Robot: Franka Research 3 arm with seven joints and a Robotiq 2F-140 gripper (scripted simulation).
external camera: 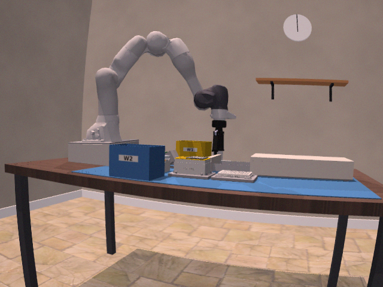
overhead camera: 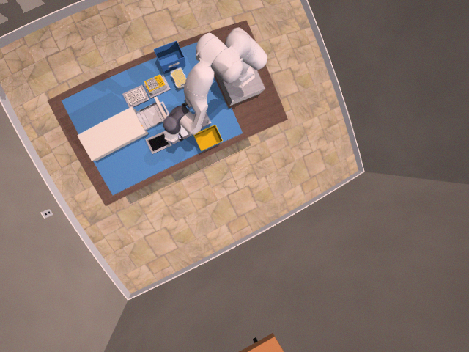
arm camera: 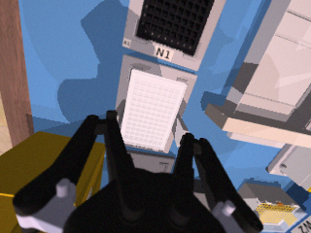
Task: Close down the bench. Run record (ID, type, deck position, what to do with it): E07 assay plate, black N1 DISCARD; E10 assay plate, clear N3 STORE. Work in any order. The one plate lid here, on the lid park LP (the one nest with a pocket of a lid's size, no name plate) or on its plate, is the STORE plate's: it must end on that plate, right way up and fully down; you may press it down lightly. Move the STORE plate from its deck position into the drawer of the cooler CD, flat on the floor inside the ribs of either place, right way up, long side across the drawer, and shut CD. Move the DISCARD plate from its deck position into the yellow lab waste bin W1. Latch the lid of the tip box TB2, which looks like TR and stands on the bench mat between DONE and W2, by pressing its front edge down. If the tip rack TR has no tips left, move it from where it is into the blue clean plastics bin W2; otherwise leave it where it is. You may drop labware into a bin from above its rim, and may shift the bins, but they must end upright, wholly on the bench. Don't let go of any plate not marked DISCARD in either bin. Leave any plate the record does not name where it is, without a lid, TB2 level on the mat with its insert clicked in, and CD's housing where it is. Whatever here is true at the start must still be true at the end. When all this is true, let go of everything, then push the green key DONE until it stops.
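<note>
Right now my hand is 1 cm above the white plate lid. Also, from my hand: nest N1 (17 cm ahead, 3 cm below, 1 cm to the right); grey nest N3 (3 cm below); black plate (17 cm ahead, 2 cm below, 1 cm to the right).
</note>
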